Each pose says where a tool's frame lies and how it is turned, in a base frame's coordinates. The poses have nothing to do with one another.
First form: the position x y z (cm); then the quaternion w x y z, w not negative.
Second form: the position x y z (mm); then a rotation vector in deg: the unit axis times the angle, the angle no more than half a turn. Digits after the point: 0 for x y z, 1 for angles.
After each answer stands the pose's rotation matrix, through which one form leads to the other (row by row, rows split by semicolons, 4 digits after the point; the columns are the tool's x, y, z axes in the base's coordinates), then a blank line. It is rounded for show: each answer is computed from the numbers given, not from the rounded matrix.
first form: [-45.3, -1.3, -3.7, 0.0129, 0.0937, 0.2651, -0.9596]
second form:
[-453, -13, -37, 16.7, 47.3, -171.3]
-0.9821 0.0744 -0.1730; 0.0249 -0.8591 -0.5112; -0.1867 -0.5063 0.8419

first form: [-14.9, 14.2, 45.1, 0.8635, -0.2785, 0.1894, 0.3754]
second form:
[-149, 142, 451, -33.5, 22.7, 45.1]
0.6464 -0.7538 0.1180; 0.5428 0.5630 0.6232; -0.5362 -0.3388 0.7731

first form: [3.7, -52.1, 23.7, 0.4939, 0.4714, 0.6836, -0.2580]
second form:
[37, -521, 237, 65.5, 95.0, -35.8]
-0.0677 0.8993 0.4320; 0.3896 0.4225 -0.8184; -0.9185 0.1129 -0.3790

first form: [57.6, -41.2, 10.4, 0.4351, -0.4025, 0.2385, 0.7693]
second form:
[576, -412, 104, -57.4, 34.0, 109.7]
-0.2974 -0.8614 -0.4117; 0.4774 -0.5076 0.7172; -0.8268 0.0167 0.5622

